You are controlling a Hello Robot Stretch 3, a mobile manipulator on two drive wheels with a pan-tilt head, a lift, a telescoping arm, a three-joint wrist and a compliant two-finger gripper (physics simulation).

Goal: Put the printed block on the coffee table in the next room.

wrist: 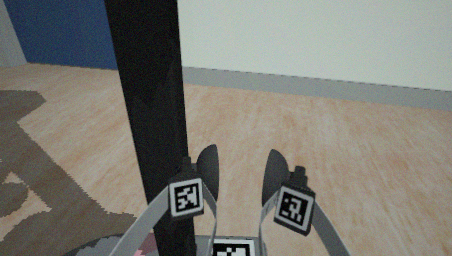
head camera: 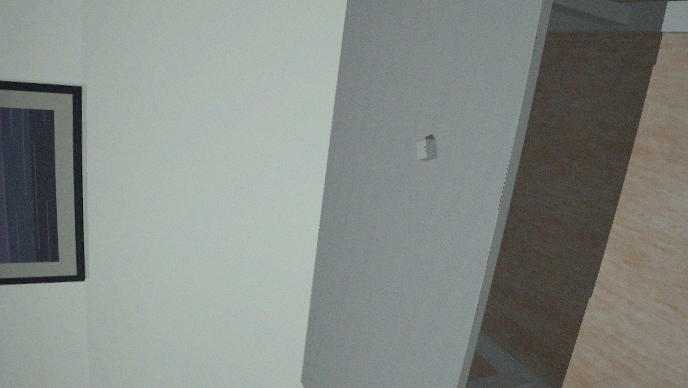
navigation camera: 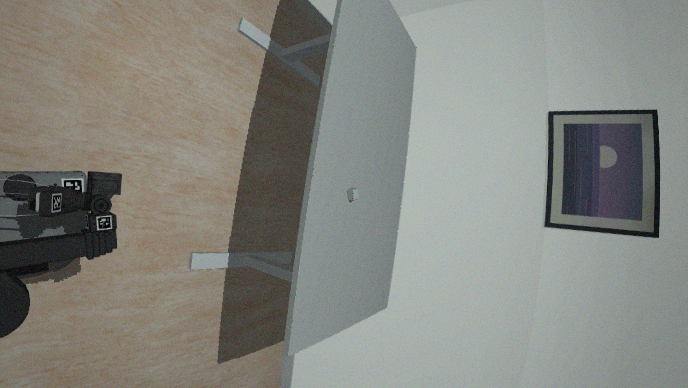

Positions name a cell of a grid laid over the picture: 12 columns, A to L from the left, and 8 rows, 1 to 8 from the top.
Note:
In view: the gripper (wrist: G6), a grey table (head camera: H6) and a framed picture (head camera: A5).
The grey table is seen too in the navigation camera view (navigation camera: G6). The framed picture is seen too in the navigation camera view (navigation camera: K4).

